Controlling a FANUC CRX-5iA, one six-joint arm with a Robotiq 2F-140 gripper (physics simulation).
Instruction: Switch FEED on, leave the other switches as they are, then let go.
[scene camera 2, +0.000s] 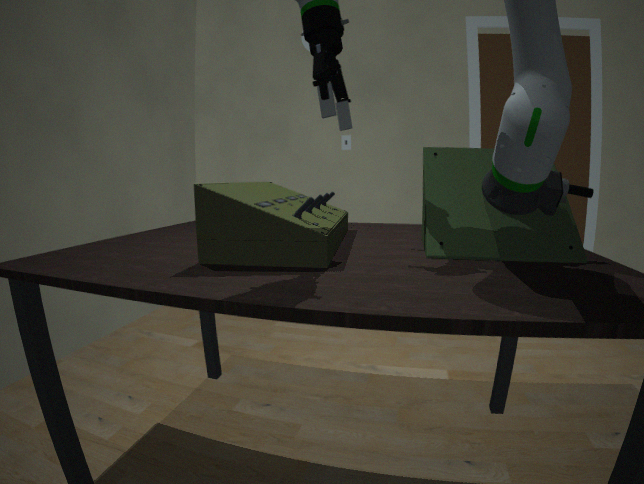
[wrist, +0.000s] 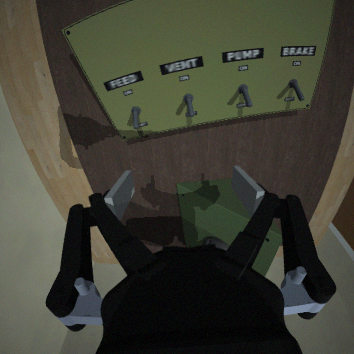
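Where they show: gripper, fingertip midpoint: (scene camera 2: 338, 123) (wrist: 182, 178); arm's base at its link origin: (scene camera 2: 511, 191).
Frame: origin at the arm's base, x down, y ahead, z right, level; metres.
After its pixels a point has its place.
The green sloped switch box (scene camera 2: 260, 228) {x 0.068, y 0.478, z -0.337 m} (wrist: 210, 30) {x 0.009, y 0.596, z -0.106 m} stands on the table. In the wrist view its face carries four labelled levers in a row: the FEED switch (wrist: 136, 117) {x 0.031, y 0.429, z -0.249 m} at the left, then the VENT switch (wrist: 189, 105) {x 0.028, y 0.456, z -0.136 m}, the PUMP switch (wrist: 245, 95) {x 0.029, y 0.485, z -0.023 m} and the BRAKE switch (wrist: 296, 90) {x 0.030, y 0.511, z 0.092 m} at the right. All four levers lean toward the lower edge, away from their ON marks. In the scene view the levers overlap, so they cannot be told apart. My gripper (scene camera 2: 335, 123) {x -0.146, y 0.390, z -0.147 m} (wrist: 182, 178) {x -0.146, y 0.390, z -0.147 m} is open and empty, high above the box's lower edge and apart from every lever.
The dark table (scene camera 2: 385, 291) {x 0.141, y 0.229, z -0.405 m} (wrist: 165, 155) {x 0.141, y 0.289, z -0.199 m} bears the box. A larger green block (scene camera 2: 458, 208) {x 0.042, y 0.129, z -0.062 m} (wrist: 205, 220) {x 0.047, y 0.112, z -0.064 m} stands on the right in the scene view, with the robot's base (scene camera 2: 512, 192) {x 0.001, y 0.011, z -0.081 m} on its sloped face. A door (scene camera 2: 577, 104) is in the wall behind it.
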